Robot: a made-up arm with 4 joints.
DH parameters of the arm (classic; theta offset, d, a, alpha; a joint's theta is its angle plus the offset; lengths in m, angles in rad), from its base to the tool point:
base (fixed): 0 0.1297 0 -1.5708
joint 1: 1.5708 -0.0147 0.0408 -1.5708
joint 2: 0 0.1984 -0.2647 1.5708
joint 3: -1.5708 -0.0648 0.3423 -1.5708
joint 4: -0.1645 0 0.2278 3.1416
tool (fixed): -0.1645 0.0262 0 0
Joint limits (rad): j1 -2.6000..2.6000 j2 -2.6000..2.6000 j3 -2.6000..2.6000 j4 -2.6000..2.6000
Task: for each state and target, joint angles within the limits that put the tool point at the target. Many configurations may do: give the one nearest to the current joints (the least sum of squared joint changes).
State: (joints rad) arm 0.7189 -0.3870 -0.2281 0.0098
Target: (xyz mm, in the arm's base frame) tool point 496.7 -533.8 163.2
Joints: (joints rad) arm 1.2435 -0.6881 -0.9160 0.1853
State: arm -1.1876 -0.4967 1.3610 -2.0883
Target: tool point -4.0 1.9 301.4
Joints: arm -0.4826 -0.8848 0.5950 -1.5318
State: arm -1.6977 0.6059 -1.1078 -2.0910
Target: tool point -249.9 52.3 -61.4
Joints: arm -1.9234 0.1338 -0.4673 -2.5915
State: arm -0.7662 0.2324 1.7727 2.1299
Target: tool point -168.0 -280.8 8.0
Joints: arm -0.7664 0.2227 1.7010 2.1320
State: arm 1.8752 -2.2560 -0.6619 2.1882
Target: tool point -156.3 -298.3 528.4
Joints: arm 2.5435 -1.9997 -0.8238 2.5284
